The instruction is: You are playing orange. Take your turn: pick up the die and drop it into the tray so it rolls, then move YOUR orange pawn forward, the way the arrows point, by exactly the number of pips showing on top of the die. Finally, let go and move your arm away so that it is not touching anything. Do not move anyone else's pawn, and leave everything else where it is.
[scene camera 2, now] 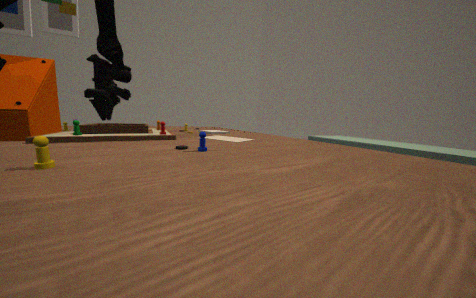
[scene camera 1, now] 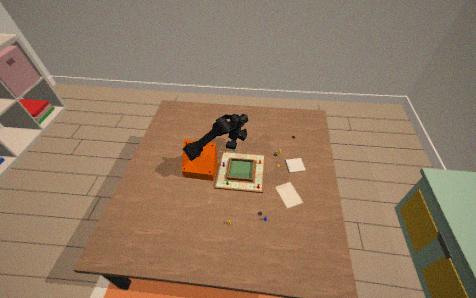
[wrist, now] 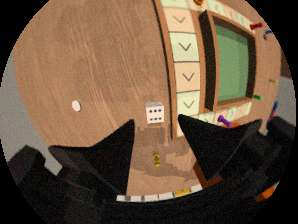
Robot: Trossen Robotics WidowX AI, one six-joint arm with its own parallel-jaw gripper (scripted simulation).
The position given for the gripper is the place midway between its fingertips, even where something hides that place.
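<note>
Gripper (scene camera 2: 106, 120) open, holding nothing; visible too in the wrist view (wrist: 156, 120).
</note>
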